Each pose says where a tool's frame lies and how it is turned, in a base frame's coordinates. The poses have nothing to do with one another.
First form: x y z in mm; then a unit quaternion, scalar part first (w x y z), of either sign.
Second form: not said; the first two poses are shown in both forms.
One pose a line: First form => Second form
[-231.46, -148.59, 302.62, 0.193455, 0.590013, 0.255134, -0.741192] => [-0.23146, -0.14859, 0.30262, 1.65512, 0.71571, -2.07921]
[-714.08, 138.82, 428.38, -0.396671, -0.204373, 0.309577, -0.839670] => [-0.71408, 0.13882, 0.42838, 0.51782, -0.78437, 2.12745]
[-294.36, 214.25, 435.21, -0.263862, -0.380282, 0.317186, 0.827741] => [-0.29436, 0.21425, 0.43521, 1.02804, -0.85747, -2.23767]
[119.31, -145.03, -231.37, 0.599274, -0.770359, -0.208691, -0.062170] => [0.11931, -0.14503, -0.23137, -1.78641, -0.48394, -0.14417]
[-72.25, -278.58, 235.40, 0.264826, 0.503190, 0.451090, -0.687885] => [-0.07225, -0.27858, 0.23540, 1.35963, 1.21885, -1.85868]
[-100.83, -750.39, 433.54, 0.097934, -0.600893, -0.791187, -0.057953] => [-0.10083, -0.75039, 0.43354, -1.77843, -2.34163, -0.17152]
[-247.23, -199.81, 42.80, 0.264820, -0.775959, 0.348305, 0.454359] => [-0.24723, -0.19981, 0.04280, -2.09666, 0.94113, 1.22769]
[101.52, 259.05, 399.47, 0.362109, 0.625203, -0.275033, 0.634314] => [0.10152, 0.25905, 0.39947, 1.61009, -0.70829, 1.63355]
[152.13, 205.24, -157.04, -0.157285, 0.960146, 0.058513, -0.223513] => [0.15213, 0.20524, -0.15704, -2.74729, -0.16742, 0.63954]
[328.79, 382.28, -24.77, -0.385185, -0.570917, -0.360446, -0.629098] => [0.32879, 0.38228, -0.02477, 1.45431, 0.91818, 1.60252]
